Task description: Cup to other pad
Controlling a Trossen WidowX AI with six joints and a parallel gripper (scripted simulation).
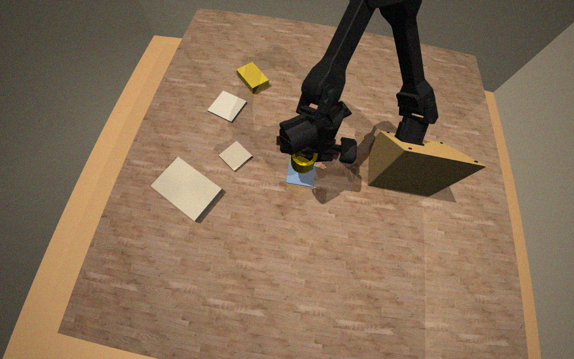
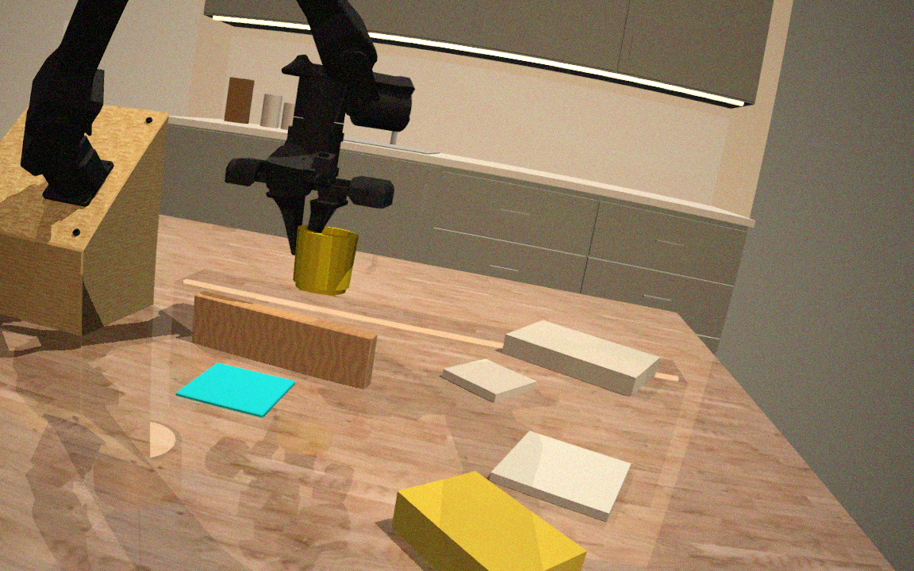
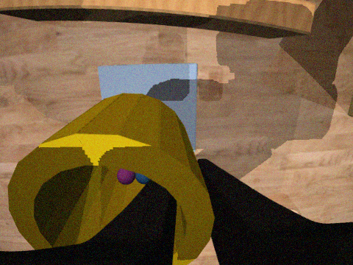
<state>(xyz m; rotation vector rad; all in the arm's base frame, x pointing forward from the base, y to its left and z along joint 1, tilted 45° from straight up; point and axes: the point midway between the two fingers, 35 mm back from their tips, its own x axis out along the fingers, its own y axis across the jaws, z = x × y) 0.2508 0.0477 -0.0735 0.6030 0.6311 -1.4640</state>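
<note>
My gripper tip is 17 cm to the left of the cyan pad, 11 cm above it and 1 cm short of it. The rest, counted from my gripper tip: yellow cup: 2 cm ahead; purple marble: 3 cm ahead, 2 cm to the left, 2 cm below; blue marble: 2 cm to the left, 2 cm below, 2 cm ahead.
</note>
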